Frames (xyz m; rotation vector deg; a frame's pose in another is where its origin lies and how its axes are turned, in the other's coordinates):
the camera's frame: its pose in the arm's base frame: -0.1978 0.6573 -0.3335 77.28 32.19 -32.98
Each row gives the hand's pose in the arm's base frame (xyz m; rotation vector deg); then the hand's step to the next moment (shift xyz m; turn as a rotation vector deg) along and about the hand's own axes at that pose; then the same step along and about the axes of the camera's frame.
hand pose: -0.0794 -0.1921 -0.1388 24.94 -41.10 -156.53
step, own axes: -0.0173 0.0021 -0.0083 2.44 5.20 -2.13
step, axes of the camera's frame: 0.0155 0.0115 -0.0001 -0.24 -0.83 6.07
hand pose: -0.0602 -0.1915 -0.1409 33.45 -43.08 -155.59
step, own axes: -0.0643 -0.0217 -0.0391 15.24 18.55 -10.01
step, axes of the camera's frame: 0.0663 0.0346 -0.0234 -1.49 -9.40 24.21
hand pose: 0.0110 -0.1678 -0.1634 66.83 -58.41 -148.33
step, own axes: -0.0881 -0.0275 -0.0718 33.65 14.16 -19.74
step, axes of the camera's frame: 0.0824 0.0824 -0.0098 7.74 -27.70 29.92
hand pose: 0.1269 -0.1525 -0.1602 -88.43 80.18 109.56
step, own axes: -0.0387 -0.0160 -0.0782 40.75 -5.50 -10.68
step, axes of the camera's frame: 0.0340 0.0641 0.0511 22.75 -33.17 13.67
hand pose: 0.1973 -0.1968 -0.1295 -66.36 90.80 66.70
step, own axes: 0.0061 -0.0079 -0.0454 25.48 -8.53 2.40
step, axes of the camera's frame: 0.0023 -0.0028 0.0463 20.09 -18.00 0.40
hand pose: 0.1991 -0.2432 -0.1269 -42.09 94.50 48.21
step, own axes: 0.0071 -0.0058 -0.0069 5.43 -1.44 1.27
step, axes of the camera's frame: 0.0047 -0.0064 0.0082 4.34 -3.71 -0.75
